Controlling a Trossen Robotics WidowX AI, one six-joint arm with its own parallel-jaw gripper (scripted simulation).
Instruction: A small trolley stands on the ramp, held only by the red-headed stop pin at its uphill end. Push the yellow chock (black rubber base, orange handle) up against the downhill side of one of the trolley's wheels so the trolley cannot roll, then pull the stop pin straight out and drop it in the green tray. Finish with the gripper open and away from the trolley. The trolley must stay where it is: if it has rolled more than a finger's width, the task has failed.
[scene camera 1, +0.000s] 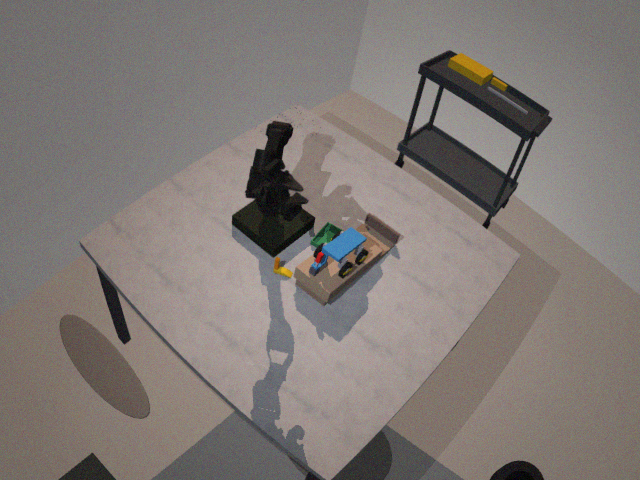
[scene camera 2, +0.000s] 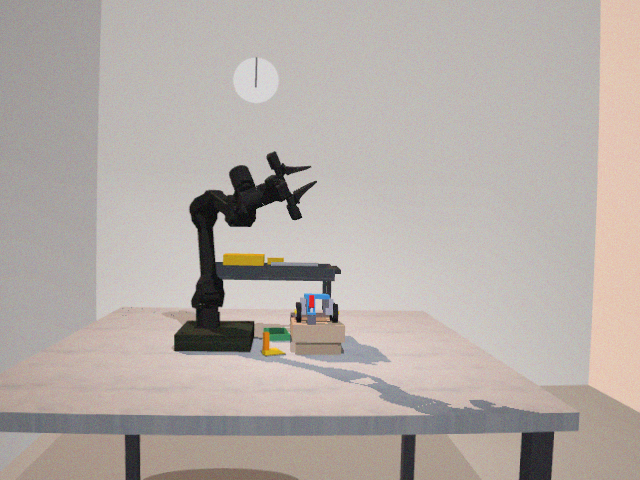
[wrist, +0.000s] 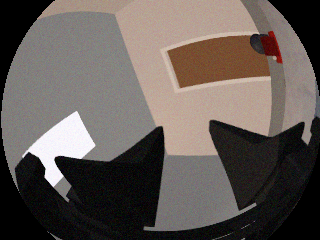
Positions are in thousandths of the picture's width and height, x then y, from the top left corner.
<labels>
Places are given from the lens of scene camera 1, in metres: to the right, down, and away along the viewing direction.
my gripper (scene camera 1: 477, 409): -0.04, -0.12, 1.53
blue-decked trolley (scene camera 1: 537, 507): 0.08, 0.01, 1.91
ramp (scene camera 1: 512, 591): 0.03, 0.14, 1.89
</labels>
